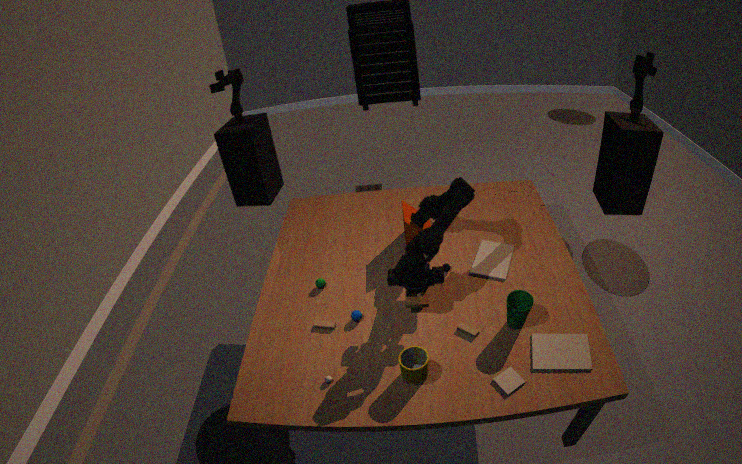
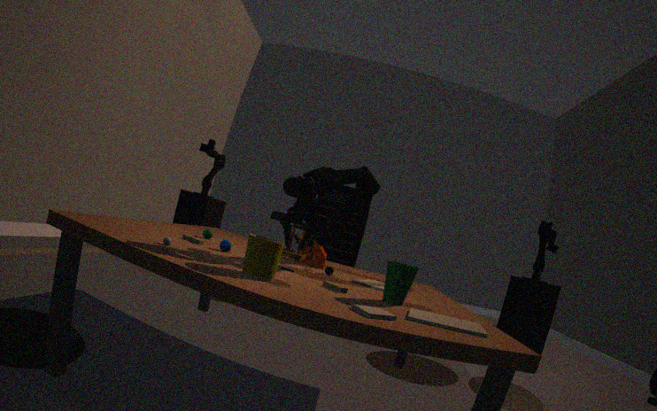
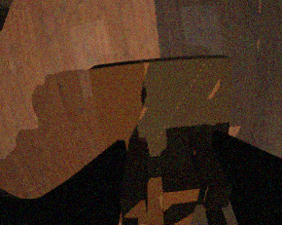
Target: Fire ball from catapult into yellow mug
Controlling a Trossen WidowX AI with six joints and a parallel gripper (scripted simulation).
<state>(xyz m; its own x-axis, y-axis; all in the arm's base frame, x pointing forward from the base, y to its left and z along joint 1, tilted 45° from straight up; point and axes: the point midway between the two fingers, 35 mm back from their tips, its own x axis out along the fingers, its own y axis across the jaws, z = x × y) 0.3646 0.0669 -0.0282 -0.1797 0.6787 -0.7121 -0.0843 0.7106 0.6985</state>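
The dark ball lies 200 mm behind my gripper tip, 100 mm to the left of it and 60 mm below it. The rest, counted from my gripper tip: yellow mug: 290 mm ahead, 20 mm to the left, 50 mm below; then small wooden catapult: 70 mm behind, 10 mm to the left, 20 mm above; then blue ball: 70 mm ahead, 210 mm to the right, 60 mm below.
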